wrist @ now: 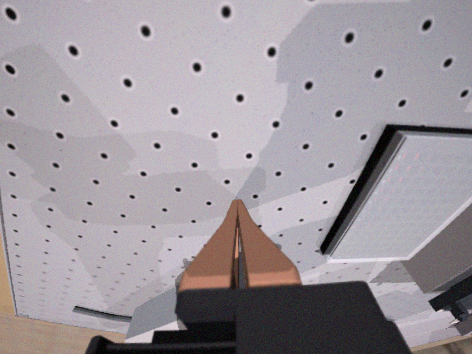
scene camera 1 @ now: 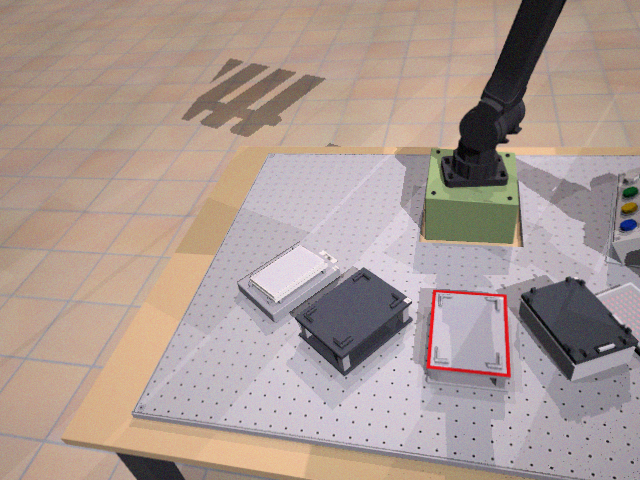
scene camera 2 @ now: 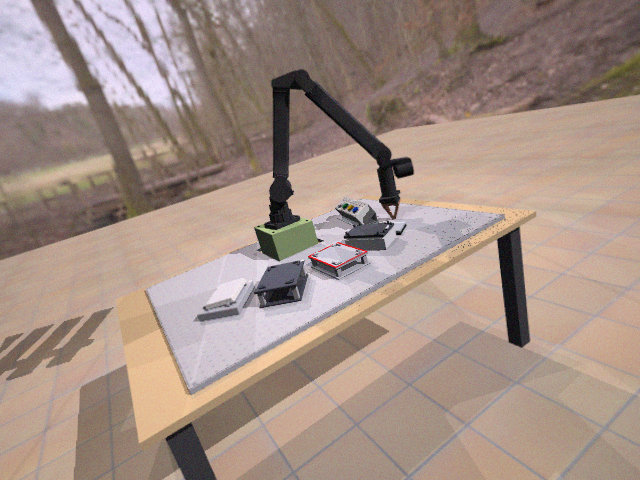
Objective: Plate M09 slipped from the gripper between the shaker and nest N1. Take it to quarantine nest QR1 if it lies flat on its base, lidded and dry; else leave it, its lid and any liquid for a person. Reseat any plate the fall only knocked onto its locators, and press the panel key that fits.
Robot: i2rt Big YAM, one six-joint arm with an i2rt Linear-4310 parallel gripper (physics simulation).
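Places are measured from the arm's base along level axes (x back, y left, z down), in centimetres.
Pixels of known places: gripper, fingertip midpoint: (wrist: 237,205) (scene camera 2: 394,219); arm's base, origin of the base link: (scene camera 1: 473,173) (scene camera 2: 282,223).
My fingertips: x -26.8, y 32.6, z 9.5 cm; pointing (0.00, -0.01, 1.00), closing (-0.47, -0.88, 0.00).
Observation:
For each thing: its top centre in the pictures, then the offset to it from my fingertips. "pt": a spot on its surface instead.
- pale plate with faint pink dots, middle of its top: (wrist: 408,217) dx -5.4, dy -11.6, dz -1.7 cm
- white plate, middle of its top: (scene camera 1: 287,267) (scene camera 2: 225,289) dx +7.6, dy -69.9, dz -4.7 cm
- grey base, surface spot: (scene camera 1: 273,310) pt dx -0.9, dy -72.0, dz -2.4 cm
- red-edged nest, middle of its top: (scene camera 1: 468,327) (scene camera 2: 336,252) dx -8.5, dy -38.8, dz -4.7 cm
- key panel, middle of its top: (scene camera 2: 351,200) dx +17.3, dy -3.4, dz -8.5 cm
- dark-topped box, surface spot: (scene camera 1: 576,322) (scene camera 2: 370,230) pt dx -9.2, dy -22.8, dz -5.6 cm
My gripper (scene camera 2: 394,217) (wrist: 237,205) is shut and empty, above the perforated board beyond the dark box. A pale plate with faint pink dots (scene camera 1: 624,305) (wrist: 425,200) lies beside that box; it is right of my fingertips in the wrist view and has a black edge. Its label, lid and any liquid cannot be made out. A white plate (scene camera 1: 290,272) (scene camera 2: 225,293) sits on a grey base (scene camera 1: 273,310) at the left; whether it is fully level is unclear. A red-edged nest (scene camera 1: 467,330) (scene camera 2: 338,254) holds no plate. The key panel (scene camera 1: 628,245) (scene camera 2: 366,213) has green, yellow and blue keys.
A dark raised stand (scene camera 1: 356,304) (scene camera 2: 281,276) with corner locators is between the white plate and the red-edged nest. A dark-topped box (scene camera 1: 576,322) (scene camera 2: 369,230) stands right of that nest. The green arm base (scene camera 1: 470,219) (scene camera 2: 289,241) is at the back edge.

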